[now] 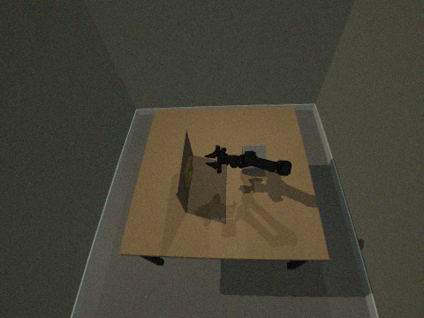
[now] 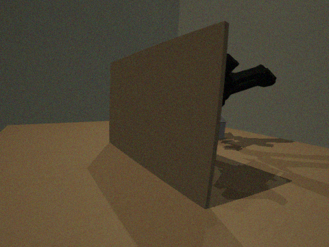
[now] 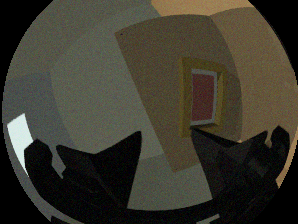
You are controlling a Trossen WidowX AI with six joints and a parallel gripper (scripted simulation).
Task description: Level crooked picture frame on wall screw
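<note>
My gripper tip is 130 mm short of the picture frame, 10 mm to the right of it and 110 mm above it. The rest, counted from my gripper tip: brown wall panel 140 mm ahead, 120 mm below.
</note>
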